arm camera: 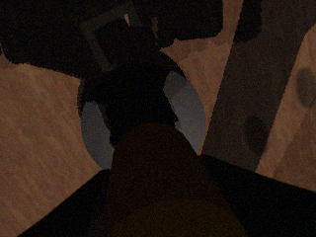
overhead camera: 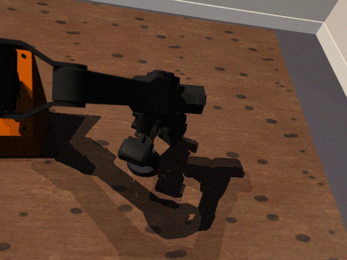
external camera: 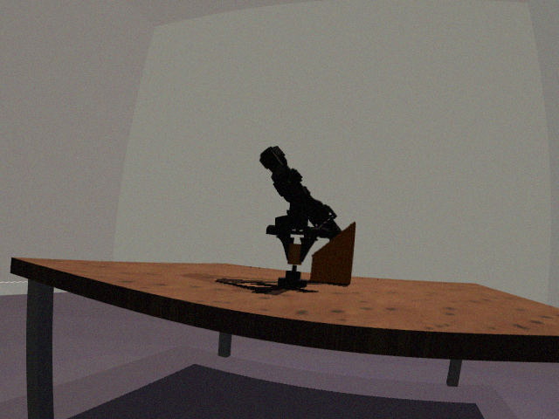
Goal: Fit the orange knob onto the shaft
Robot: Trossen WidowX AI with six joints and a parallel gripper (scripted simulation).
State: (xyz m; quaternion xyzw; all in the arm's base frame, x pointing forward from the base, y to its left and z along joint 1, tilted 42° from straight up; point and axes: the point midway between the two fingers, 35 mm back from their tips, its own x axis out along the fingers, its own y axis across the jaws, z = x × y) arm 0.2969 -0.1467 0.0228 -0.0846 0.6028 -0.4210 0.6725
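My gripper tip is now 2 cm below the knob. The rest, counted from my gripper tip: dark pedestal: 4 cm below.
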